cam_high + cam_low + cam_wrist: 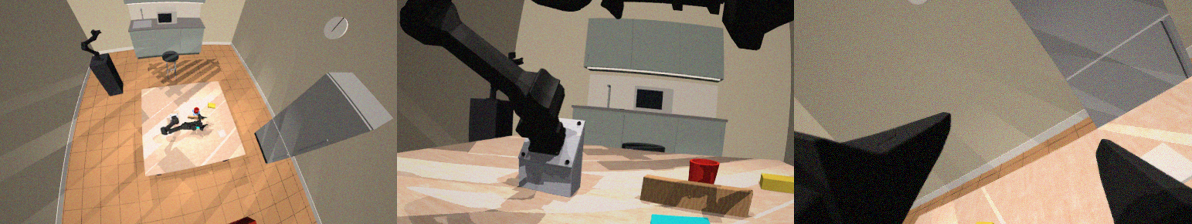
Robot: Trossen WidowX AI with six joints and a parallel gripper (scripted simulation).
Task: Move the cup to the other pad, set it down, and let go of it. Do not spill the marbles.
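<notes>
The red cup is 1 cm behind my gripper tip, 31 cm to the left of it and 29 cm below it. From my gripper tip the other things lie so: teal pad (8 cm behind, 11 cm to the left, 33 cm below); white piece (24 cm ahead, 10 cm to the right, 32 cm below); brown wooden block (5 cm behind, 21 cm to the left, 31 cm below).
</notes>
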